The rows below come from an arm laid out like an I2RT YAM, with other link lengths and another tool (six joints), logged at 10 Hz.
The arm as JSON. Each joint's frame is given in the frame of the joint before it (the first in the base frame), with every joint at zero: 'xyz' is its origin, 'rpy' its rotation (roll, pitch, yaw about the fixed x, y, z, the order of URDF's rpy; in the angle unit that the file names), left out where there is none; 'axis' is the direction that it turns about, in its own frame. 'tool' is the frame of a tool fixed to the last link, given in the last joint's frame.
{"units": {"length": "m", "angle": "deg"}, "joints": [
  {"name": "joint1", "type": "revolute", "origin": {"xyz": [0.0, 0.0, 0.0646]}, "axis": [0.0, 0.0, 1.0]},
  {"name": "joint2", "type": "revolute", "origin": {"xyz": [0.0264, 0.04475, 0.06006], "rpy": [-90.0, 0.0, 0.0]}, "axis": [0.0, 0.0, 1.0]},
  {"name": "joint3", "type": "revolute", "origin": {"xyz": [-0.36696, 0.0, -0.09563], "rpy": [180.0, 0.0, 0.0]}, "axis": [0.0, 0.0, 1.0]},
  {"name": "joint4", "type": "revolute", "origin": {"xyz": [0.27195, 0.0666, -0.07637]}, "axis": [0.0, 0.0, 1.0]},
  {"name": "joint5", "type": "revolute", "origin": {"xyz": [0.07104, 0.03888, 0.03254], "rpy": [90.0, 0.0, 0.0]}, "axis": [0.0, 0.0, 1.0]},
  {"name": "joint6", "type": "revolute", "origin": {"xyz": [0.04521, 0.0, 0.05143], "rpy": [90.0, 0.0, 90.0]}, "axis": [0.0, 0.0, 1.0]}
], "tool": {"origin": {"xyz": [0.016, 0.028, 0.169], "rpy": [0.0, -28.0, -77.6]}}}
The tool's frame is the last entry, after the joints.
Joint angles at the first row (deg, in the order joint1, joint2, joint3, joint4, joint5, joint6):
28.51, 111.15, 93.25, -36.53, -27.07, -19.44
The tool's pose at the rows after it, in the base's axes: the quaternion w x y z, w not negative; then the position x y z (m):
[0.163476 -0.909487 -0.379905 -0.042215 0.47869 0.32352 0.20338]
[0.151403 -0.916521 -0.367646 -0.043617 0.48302 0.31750 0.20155]
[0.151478 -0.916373 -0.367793 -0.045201 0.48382 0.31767 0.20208]
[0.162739 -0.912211 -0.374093 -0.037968 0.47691 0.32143 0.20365]
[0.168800 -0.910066 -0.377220 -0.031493 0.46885 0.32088 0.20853]
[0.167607 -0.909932 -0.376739 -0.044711 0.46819 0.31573 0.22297]
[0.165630 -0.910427 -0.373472 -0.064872 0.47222 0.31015 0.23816]
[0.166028 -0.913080 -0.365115 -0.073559 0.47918 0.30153 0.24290]
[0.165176 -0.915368 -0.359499 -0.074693 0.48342 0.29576 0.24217]
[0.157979 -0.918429 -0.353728 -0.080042 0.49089 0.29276 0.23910]
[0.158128 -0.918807 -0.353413 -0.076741 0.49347 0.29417 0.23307]
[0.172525 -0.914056 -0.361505 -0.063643 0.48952 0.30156 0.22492]
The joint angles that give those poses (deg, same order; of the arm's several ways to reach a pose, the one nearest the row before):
28.47, 111.15, 93.25, -35.64, -23.38, -17.47
28.45, 111.15, 93.25, -35.66, -21.34, -16.88
28.42, 111.15, 93.27, -35.51, -21.34, -16.91
28.49, 110.98, 93.32, -36.25, -22.98, -16.88
28.49, 110.24, 93.34, -37.61, -23.92, -16.91
28.14, 108.62, 93.34, -37.85, -23.73, -17.13
27.62, 107.13, 93.34, -37.17, -23.27, -17.19
26.50, 106.76, 93.34, -36.69, -23.29, -17.12
25.80, 106.85, 93.32, -36.58, -23.24, -17.15
25.58, 107.31, 93.27, -35.66, -22.20, -17.15
25.58, 108.05, 93.28, -35.29, -22.24, -17.13
25.65, 109.06, 93.28, -35.44, -24.38, -17.10

